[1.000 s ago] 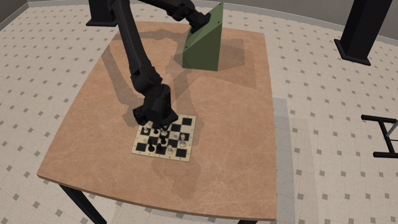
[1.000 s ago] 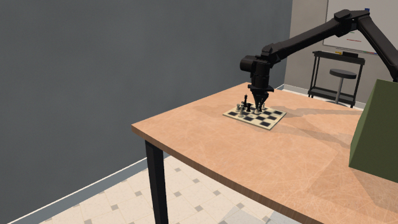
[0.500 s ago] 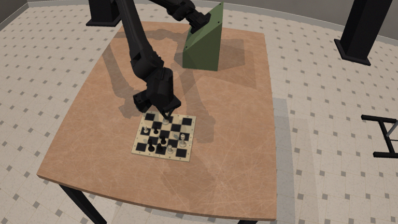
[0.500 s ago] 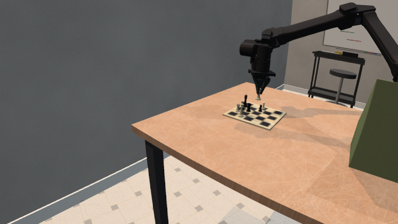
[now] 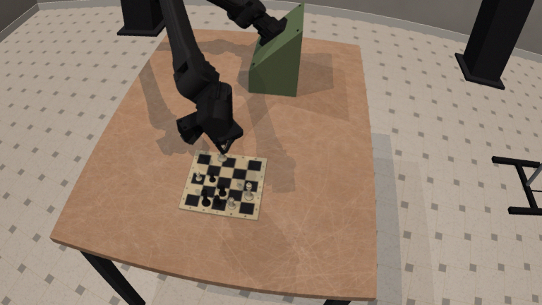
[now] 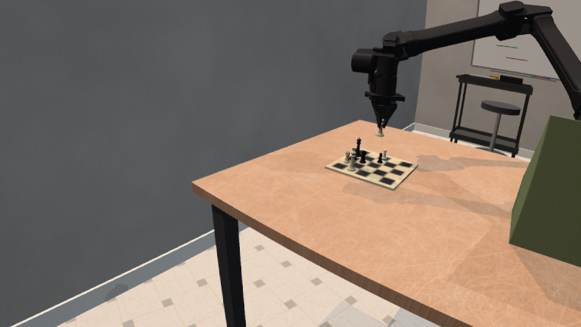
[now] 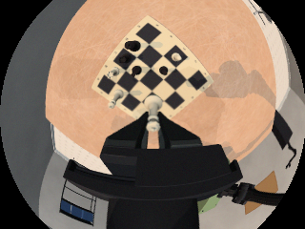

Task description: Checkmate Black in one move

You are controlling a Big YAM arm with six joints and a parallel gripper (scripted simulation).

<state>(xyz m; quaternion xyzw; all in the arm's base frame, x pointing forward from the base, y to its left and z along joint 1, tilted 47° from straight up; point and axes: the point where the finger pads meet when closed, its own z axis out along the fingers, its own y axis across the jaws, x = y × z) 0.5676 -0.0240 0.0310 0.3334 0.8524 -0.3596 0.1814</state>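
My hand is 100 mm above the black piece, 90 mm short of it and 30 mm to the left of it. From my hand the other things lie so: tall white piece: 100 mm below, 80 mm to the left, 40 mm ahead; white pawn: 120 mm below, 80 mm to the right, 10 mm ahead; chessboard: 130 mm below, 10 mm ahead.
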